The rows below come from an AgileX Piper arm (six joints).
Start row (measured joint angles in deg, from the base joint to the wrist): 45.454 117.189 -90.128 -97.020 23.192 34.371
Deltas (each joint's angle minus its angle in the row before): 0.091 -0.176 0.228 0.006 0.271 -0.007; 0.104 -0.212 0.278 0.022 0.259 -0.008; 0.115 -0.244 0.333 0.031 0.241 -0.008; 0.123 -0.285 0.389 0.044 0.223 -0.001; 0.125 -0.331 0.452 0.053 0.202 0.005; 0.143 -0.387 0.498 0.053 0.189 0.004; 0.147 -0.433 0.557 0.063 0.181 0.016; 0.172 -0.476 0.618 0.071 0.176 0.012
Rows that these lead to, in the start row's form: 45.545 117.013 -89.900 -97.014 23.463 34.364; 45.649 116.801 -89.622 -96.992 23.722 34.356; 45.764 116.557 -89.289 -96.961 23.963 34.348; 45.887 116.272 -88.900 -96.917 24.186 34.347; 46.012 115.941 -88.448 -96.864 24.388 34.352; 46.155 115.554 -87.950 -96.811 24.577 34.356; 46.302 115.121 -87.393 -96.748 24.758 34.372; 46.474 114.645 -86.775 -96.677 24.934 34.384
